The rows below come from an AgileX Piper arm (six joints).
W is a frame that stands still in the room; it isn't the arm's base.
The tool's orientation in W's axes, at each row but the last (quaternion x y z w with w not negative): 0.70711, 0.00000, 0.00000, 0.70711; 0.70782, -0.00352, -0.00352, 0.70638; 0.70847, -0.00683, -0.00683, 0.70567; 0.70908, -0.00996, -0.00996, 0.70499; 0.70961, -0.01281, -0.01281, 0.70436; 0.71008, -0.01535, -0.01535, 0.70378; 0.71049, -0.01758, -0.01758, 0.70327; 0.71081, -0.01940, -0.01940, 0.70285
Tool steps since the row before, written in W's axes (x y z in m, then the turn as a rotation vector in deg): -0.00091, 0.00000, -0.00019, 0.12, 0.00, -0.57; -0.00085, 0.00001, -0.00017, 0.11, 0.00, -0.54; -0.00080, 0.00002, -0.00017, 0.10, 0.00, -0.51; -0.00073, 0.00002, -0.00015, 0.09, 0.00, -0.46; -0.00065, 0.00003, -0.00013, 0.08, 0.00, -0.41; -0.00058, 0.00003, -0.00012, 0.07, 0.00, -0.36; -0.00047, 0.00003, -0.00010, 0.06, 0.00, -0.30; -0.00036, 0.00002, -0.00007, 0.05, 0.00, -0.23
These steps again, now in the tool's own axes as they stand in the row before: -0.00091, -0.00019, 0.00000, 0.12, -0.57, 0.00; -0.00085, -0.00017, 0.00000, 0.11, -0.54, 0.00; -0.00080, -0.00017, 0.00000, 0.10, -0.51, 0.00; -0.00073, -0.00015, 0.00000, 0.09, -0.46, 0.00; -0.00065, -0.00013, -0.00001, 0.08, -0.41, 0.00; -0.00058, -0.00012, 0.00000, 0.07, -0.36, 0.00; -0.00047, -0.00010, -0.00001, 0.06, -0.30, 0.00; -0.00036, -0.00007, 0.00000, 0.05, -0.23, 0.00
